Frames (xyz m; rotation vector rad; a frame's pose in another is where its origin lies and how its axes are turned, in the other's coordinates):
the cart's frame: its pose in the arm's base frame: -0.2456 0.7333 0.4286 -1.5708 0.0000 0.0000
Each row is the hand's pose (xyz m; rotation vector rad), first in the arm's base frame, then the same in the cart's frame.
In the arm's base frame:
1: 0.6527 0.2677 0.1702 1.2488 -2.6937 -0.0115
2: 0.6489 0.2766 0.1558 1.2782 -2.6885 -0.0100
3: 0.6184 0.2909 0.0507 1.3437 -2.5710 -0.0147
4: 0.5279 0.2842 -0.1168 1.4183 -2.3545 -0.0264
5: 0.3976 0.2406 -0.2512 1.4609 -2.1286 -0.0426
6: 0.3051 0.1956 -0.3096 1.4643 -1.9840 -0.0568
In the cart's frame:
1: 0.8983 0.2584 -0.4656 -0.9800 1.7459 1.7609
2: 0.8945 0.2728 -0.4567 -0.9850 1.7314 1.7443
3: 0.8640 0.3779 -0.4424 -1.1220 1.6927 1.7122
4: 0.7735 0.5454 -0.4491 -1.3714 1.6246 1.6615
5: 0.6432 0.6798 -0.4927 -1.6301 1.5437 1.6068
6: 0.5507 0.7382 -0.5377 -1.7988 1.4878 1.5755

